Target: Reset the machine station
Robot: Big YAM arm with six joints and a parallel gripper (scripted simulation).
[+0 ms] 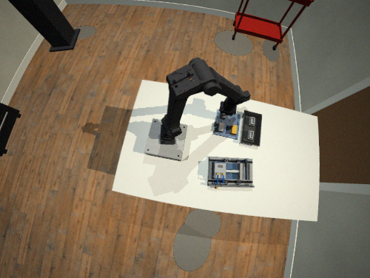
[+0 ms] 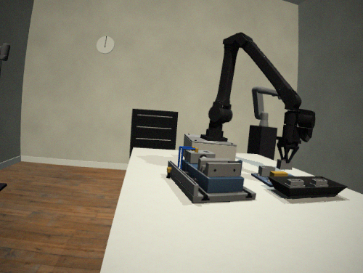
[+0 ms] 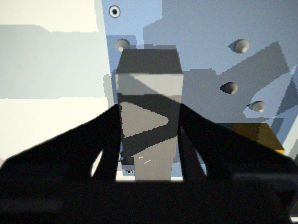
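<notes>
Now: the dark rod 34 cm to the right of my hand, 12 cm ahead of it and 2 cm above it. From my hand the other things lie so: yellow brass blank (10 cm to the right, 8 cm ahead, 5 cm below); infeed plate (7 cm below, 5 cm to the right, 4 cm ahead); gray blank (8 cm to the right, 5 cm below, 2 cm behind).
</notes>
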